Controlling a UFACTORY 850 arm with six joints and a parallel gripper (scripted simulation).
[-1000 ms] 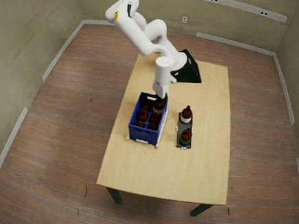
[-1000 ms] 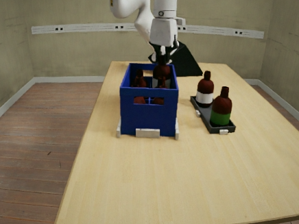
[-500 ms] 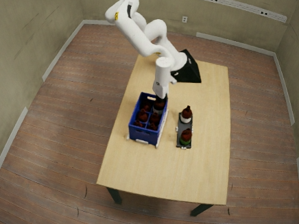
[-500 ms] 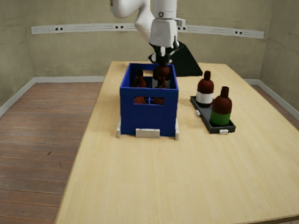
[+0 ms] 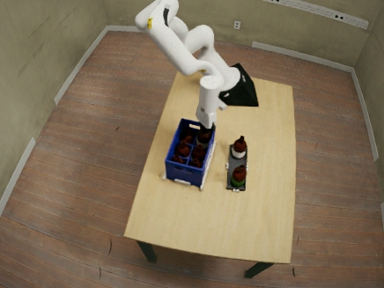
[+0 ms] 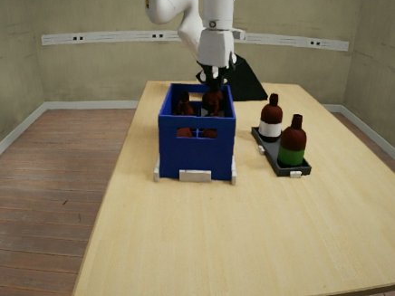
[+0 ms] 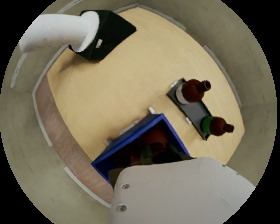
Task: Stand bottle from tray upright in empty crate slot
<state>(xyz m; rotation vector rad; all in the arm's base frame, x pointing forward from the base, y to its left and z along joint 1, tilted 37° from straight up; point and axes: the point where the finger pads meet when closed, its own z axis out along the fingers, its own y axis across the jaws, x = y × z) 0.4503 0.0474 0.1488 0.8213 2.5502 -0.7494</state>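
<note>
My hand is 12 cm above the blue crate, 9 cm short of it and 5 cm to the left of it. The rest, counted from my hand: dark tray: 21 cm to the left, 19 cm below, 7 cm ahead.
</note>
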